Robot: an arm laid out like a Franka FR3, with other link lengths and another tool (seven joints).
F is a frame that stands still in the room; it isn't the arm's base.
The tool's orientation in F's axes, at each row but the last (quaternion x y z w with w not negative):
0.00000 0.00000 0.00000 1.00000
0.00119 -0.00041 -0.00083 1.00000
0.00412 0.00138 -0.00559 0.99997
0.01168 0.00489 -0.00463 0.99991
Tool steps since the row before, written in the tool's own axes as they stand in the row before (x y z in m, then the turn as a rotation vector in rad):
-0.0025 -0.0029 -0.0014 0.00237 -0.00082 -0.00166
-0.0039 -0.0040 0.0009 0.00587 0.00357 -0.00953
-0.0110 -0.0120 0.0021 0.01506 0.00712 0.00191
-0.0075 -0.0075 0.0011 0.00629 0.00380 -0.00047
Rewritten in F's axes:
-0.0025 -0.0029 -0.0014 0.00237 -0.00082 -0.00166
-0.0039 -0.0040 0.0009 0.00588 0.00358 -0.00952
-0.0111 -0.0119 0.0020 0.01514 0.00694 0.00193
-0.0076 -0.0075 0.0010 0.00632 0.00375 -0.00044

